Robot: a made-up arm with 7 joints.
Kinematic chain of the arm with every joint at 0, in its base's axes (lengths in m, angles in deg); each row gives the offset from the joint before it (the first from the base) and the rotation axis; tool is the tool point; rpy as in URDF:
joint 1: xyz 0 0 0 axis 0.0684 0.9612 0.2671
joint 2: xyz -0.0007 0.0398 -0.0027 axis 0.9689 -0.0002 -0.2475
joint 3: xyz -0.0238 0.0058 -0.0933 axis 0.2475 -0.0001 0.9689
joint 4: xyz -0.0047 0 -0.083 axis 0.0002 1 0
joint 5: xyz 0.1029 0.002 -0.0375 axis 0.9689 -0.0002 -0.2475
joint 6: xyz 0.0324 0 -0.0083 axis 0.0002 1 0
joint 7: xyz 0.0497 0 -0.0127 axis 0.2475 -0.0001 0.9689
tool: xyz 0 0 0 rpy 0 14.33 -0.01
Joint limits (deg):
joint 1: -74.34..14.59
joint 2: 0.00..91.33
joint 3: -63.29..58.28
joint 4: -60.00..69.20
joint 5: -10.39..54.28
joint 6: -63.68..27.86
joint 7: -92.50..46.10
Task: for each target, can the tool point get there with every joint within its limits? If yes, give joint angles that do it. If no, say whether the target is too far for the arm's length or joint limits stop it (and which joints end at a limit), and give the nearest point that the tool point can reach.
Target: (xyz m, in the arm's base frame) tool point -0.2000 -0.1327 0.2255
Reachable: no: joint limits stop it (at a limit: joint 1, joint 2, joint 3) | nearest point -0.0478 0.0615 0.1238 | short by 0.267 m
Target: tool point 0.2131 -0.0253 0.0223
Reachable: yes | joints -66.90 43.85 -29.81 -19.58 41.64 -37.11 -20.98
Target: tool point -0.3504 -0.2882 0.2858
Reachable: no: too far | nearest point -0.0491 0.0607 0.1200 | short by 0.490 m
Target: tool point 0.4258 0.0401 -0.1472
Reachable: no: too far | nearest point 0.3627 0.0402 -0.1262 | short by 0.066 m
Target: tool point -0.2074 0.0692 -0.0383
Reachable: no: joint limits stop it (at a limit: joint 1, joint 3, joint 4, joint 5, joint 6) | nearest point -0.0405 0.0670 -0.0791 | short by 0.172 m
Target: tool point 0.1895 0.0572 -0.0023
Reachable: yes | joints -35.55 70.98 -20.50 -43.19 40.94 20.61 -77.61
